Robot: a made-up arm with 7 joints. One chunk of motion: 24 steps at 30 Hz.
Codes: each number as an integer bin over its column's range. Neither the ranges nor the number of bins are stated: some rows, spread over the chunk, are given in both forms.
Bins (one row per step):
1: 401 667 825 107 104 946 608
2: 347 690 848 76 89 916 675
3: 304 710 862 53 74 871 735
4: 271 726 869 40 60 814 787
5: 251 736 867 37 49 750 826
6: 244 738 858 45 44 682 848
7: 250 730 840 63 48 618 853
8: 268 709 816 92 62 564 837
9: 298 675 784 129 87 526 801
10: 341 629 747 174 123 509 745
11: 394 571 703 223 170 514 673
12: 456 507 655 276 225 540 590
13: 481 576 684 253 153 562 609
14: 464 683 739 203 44 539 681
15: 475 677 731 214 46 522 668
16: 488 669 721 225 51 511 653
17: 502 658 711 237 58 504 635
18: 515 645 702 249 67 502 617
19: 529 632 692 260 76 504 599
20: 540 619 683 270 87 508 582
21: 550 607 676 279 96 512 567
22: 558 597 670 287 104 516 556
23: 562 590 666 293 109 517 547
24: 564 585 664 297 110 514 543
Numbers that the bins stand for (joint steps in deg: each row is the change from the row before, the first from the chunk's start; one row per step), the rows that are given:
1: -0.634 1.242 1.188 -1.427 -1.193 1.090 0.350
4: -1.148 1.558 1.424 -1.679 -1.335 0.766 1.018
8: -1.160 1.467 1.140 -1.484 -1.329 0.153 1.205
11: -0.662 0.728 0.535 -0.991 -0.979 0.031 0.593
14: -0.385 1.328 0.728 -1.066 -1.387 0.092 0.623
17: -0.235 1.194 0.578 -0.938 -1.342 0.006 0.451
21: -0.045 0.921 0.390 -0.780 -1.219 0.026 0.197
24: 0.010 0.803 0.326 -0.712 -1.173 0.031 0.107
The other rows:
2: -0.848 1.365 1.311 -1.544 -1.241 1.016 0.600
3: -1.018 1.472 1.386 -1.631 -1.290 0.906 0.824
5: -1.228 1.612 1.413 -1.691 -1.371 0.609 1.164
6: -1.255 1.622 1.365 -1.661 -1.387 0.443 1.246
7: -1.232 1.579 1.268 -1.593 -1.374 0.286 1.265
9: -1.042 1.285 0.969 -1.344 -1.248 0.060 1.071
10: -0.872 1.039 0.770 -1.175 -1.131 0.018 0.862
12: -0.417 0.385 0.278 -0.791 -0.800 0.094 0.283
13: -0.318 0.755 0.433 -0.878 -1.034 0.148 0.354
15: -0.342 1.296 0.685 -1.025 -1.381 0.050 0.574
16: -0.290 1.253 0.631 -0.983 -1.365 0.023 0.518
18: -0.184 1.124 0.529 -0.893 -1.313 0.001 0.384
19: -0.128 1.055 0.476 -0.851 -1.284 0.006 0.317
20: -0.085 0.985 0.428 -0.814 -1.248 0.016 0.253
22: -0.014 0.867 0.358 -0.750 -1.193 0.035 0.156
23: 0.002 0.830 0.337 -0.727 -1.176 0.038 0.122

